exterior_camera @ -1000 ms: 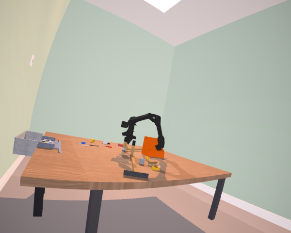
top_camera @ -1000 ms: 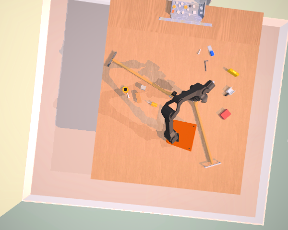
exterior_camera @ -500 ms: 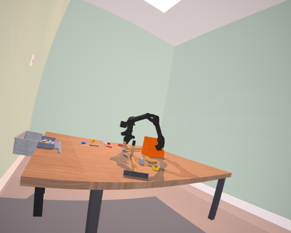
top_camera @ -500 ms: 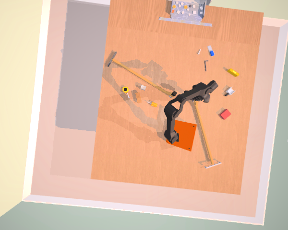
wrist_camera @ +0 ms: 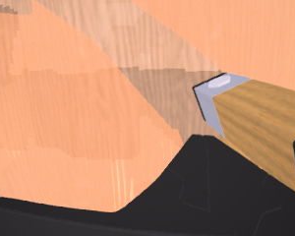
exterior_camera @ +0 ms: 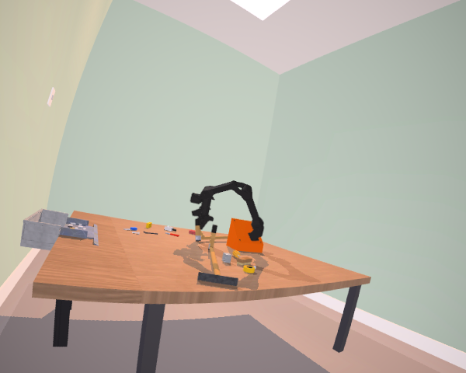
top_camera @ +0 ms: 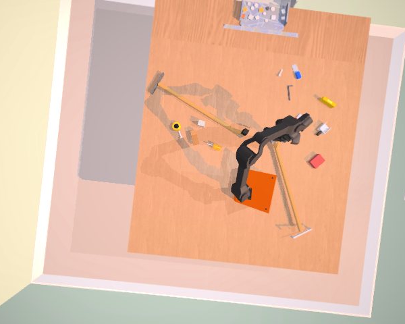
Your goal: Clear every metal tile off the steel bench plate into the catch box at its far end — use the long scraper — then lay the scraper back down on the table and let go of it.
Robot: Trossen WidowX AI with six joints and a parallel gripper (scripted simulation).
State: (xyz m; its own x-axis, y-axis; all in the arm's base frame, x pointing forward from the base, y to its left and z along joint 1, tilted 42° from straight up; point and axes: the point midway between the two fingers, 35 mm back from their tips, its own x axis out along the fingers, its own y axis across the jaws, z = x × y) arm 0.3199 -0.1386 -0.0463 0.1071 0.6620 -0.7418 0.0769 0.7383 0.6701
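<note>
My gripper tip is now 140 mm short of the long scraper, 430 mm to the right of it and 20 mm above it. The rest, counted from my gripper tip: yellow block (250 mm ahead, 330 mm to the right, 60 mm below); then grey square piece (50 mm ahead, 420 mm to the left, 60 mm below); then hex key (310 mm ahead, 100 mm to the right, 80 mm below).
</note>
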